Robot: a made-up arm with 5 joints.
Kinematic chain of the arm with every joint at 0, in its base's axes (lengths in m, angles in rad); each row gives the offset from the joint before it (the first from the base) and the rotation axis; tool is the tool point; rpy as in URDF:
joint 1: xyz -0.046 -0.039 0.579 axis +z
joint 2: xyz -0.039 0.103 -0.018 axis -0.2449 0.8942 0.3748
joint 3: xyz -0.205 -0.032 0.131 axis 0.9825 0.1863 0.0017
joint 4: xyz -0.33 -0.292 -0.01 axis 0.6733 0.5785 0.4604
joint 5: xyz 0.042 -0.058 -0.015 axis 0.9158 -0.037 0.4
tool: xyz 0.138 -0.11 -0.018 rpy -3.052 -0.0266 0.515
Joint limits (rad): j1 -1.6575..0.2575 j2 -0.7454..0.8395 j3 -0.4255..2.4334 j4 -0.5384..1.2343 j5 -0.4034..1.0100
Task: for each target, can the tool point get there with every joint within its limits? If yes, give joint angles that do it. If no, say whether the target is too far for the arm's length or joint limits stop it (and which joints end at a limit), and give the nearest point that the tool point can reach.
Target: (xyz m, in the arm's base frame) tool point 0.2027 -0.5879 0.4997
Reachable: no: joint limits stop it (at a limit: joint 1, joint 2) | nearest point -0.0833 -0.4737 0.8193 | short by 0.444 m
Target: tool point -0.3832 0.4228 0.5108
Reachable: yes | joints -0.9201 0.5142 1.7480 -0.0065 -0.1037
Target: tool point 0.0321 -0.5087 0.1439
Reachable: no: joint limits stop it (at a limit: joint 1, joint 2) | nearest point -0.3270 -0.3025 0.1574 | short by 0.414 m
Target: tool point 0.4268 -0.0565 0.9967
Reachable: no: joint limits stop it (at a limit: joint 1, joint 2, joint 3) | nearest point 0.2093 0.2789 1.0124 | short by 0.400 m
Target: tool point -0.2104 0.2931 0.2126
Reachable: yes | joints -1.4712 -0.4678 0.5645 0.3886 -0.0503
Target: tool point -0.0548 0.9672 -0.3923
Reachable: no: too far | nearest point -0.0507 0.4963 0.0859 | short by 0.671 m
